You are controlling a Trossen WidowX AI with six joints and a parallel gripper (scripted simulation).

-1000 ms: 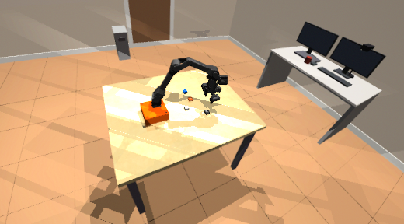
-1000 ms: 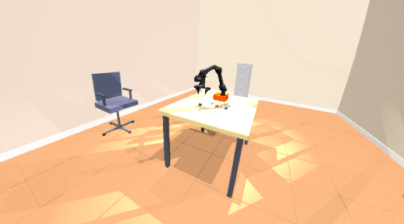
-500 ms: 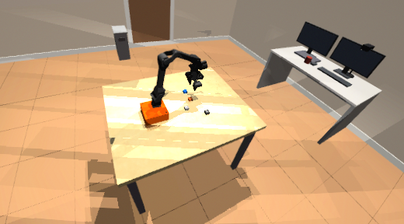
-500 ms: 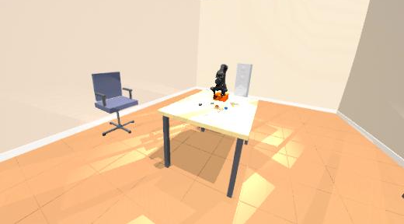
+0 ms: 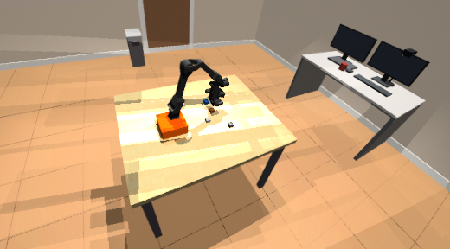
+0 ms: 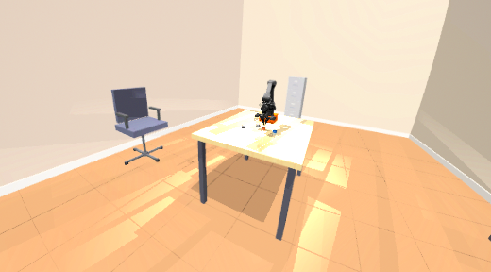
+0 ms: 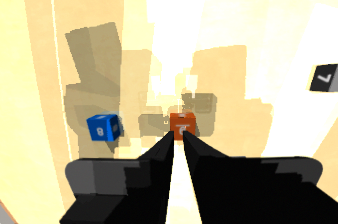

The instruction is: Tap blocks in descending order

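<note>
Now: gripper tip 40 mm above the orange block, 10 mm to the left of it and 10 mm past it. From my gripper tip the other things lie so: grey block: 100 mm to the right, 70 mm behind, 40 mm below; then black block: 190 mm to the right, 70 mm ahead, 40 mm below; then blue block: 100 mm to the left, 40 mm below, 20 mm behind.
</note>
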